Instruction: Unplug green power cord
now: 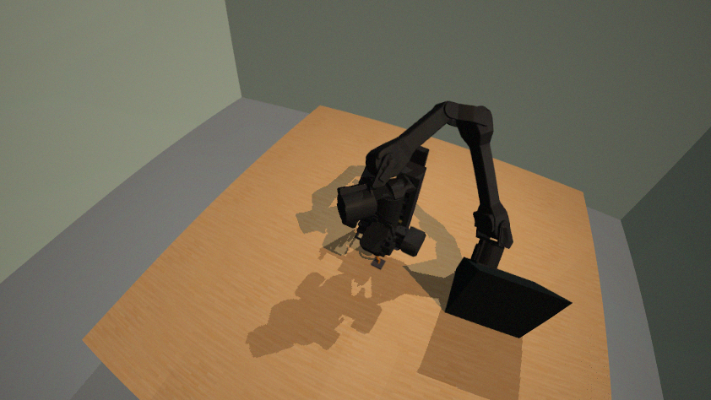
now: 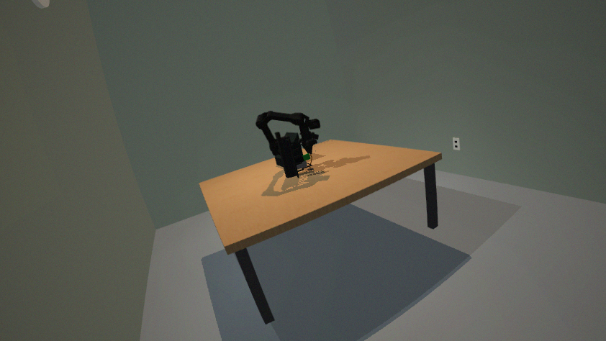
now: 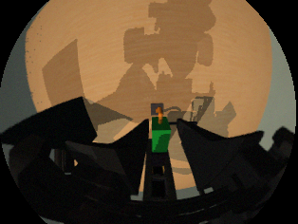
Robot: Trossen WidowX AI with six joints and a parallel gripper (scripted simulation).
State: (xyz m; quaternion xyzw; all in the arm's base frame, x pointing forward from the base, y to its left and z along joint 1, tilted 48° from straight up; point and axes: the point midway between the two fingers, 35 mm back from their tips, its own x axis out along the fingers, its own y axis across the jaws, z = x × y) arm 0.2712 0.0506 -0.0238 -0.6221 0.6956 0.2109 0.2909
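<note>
Right now my gripper tip is 50 mm to the left of the green plug. Also, from my gripper tip: grey block: 100 mm below, 20 mm to the right.
</note>
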